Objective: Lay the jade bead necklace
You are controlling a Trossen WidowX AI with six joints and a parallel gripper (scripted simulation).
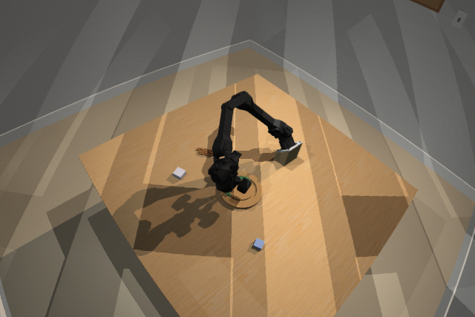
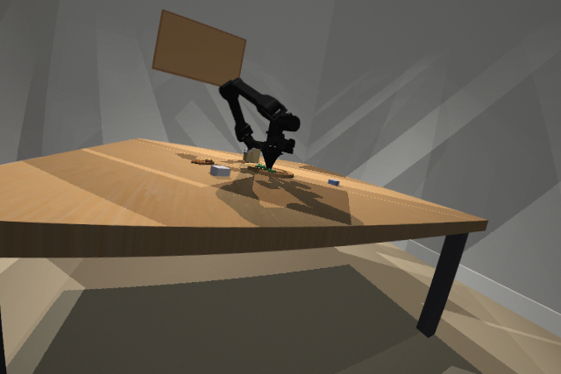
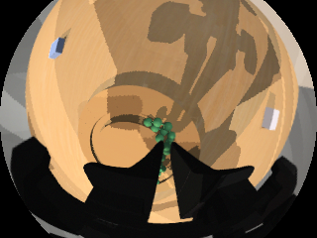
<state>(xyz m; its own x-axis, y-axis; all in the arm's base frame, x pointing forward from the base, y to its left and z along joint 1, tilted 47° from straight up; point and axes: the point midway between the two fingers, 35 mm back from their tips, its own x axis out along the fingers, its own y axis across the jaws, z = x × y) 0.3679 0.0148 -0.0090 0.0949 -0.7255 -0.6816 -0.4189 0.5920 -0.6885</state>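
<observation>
The round wooden bead board is 6 cm behind my gripper tip, 3 cm to the left of it and 1 cm below it. Also, from my gripper tip: blue block: 28 cm to the left, 4 cm ahead, 1 cm below; pale grey block: 19 cm to the right, 15 cm ahead, 1 cm below.
</observation>
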